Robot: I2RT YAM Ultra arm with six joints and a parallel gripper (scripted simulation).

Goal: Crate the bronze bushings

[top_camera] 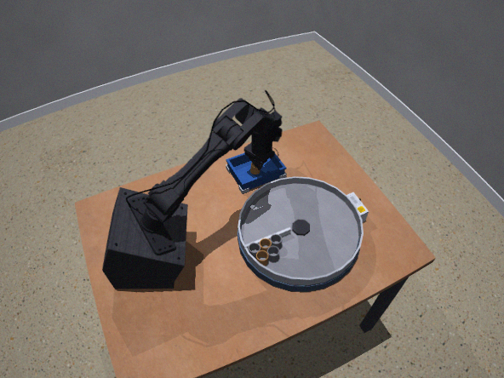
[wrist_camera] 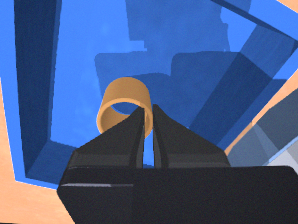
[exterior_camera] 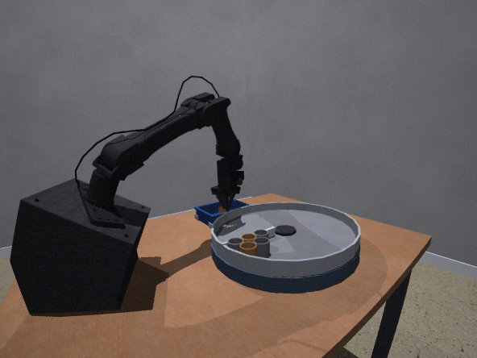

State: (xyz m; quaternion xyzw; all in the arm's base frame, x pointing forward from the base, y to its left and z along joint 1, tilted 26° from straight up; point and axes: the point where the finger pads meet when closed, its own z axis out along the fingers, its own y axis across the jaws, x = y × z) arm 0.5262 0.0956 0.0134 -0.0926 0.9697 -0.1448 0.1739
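Right now my hand is 20 mm to the right of the blue crate and 10 mm above it. The rest, counted from my hand: grey turntable: 80 mm behind, 320 mm to the right, 10 mm above.
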